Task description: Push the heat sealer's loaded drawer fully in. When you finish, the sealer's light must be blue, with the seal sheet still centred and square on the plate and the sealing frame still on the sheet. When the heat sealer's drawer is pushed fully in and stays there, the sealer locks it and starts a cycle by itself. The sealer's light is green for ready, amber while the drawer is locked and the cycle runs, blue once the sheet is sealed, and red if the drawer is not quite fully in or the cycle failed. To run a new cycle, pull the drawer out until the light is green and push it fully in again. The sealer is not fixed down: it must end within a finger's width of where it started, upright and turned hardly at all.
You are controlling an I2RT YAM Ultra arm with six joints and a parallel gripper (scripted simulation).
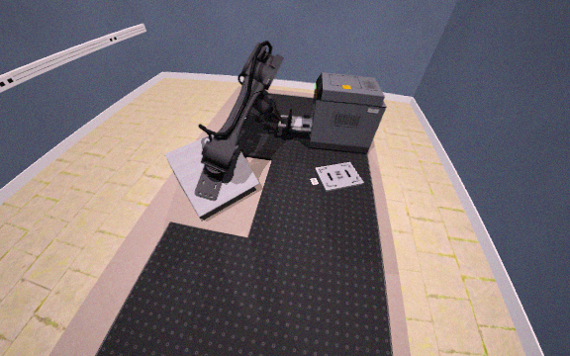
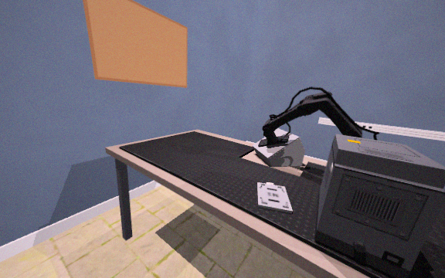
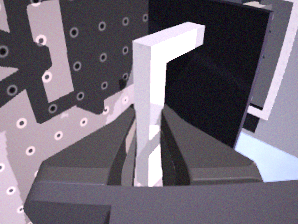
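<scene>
The sealer drawer is 10 cm ahead of my hand, 1 cm to the right of it and 1 cm below it. Also, from my hand: white tag (30 cm to the right, 14 cm ahead, 8 cm below).
</scene>
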